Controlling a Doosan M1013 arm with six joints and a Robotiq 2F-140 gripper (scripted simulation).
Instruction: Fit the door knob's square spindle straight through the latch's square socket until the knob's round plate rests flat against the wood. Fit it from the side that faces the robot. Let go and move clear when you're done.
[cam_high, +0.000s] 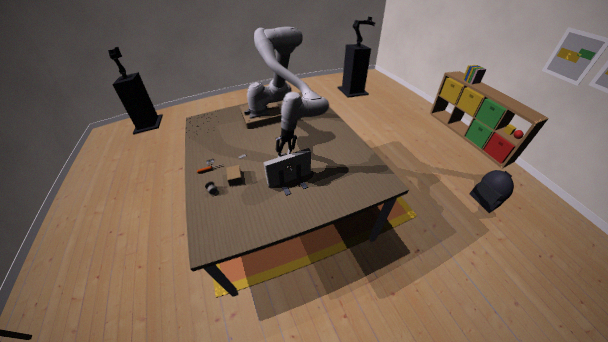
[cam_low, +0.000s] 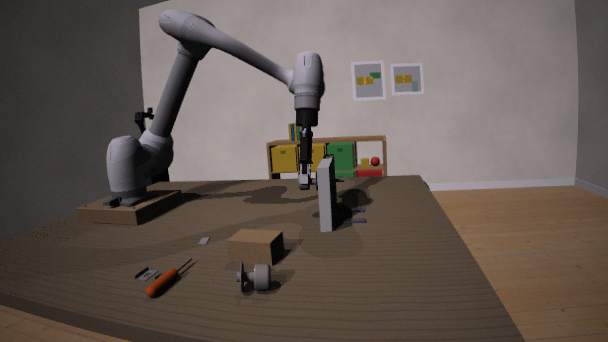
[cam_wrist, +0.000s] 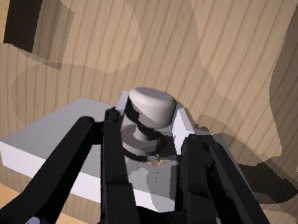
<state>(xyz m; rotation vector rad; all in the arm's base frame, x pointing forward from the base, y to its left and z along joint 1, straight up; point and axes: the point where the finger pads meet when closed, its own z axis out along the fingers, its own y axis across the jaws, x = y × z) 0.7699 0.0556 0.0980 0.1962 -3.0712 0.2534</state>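
Now: hand 70 mm short of the grey door panel, 40 mm above it and 10 mm to the right of it. The rest, counted from my hand: metal plate 270 mm to the right, 260 mm behind, 150 mm below; wooden block 350 mm to the right, 120 mm below, 50 mm behind; screwdriver 520 mm to the right, 200 mm behind, 140 mm below.
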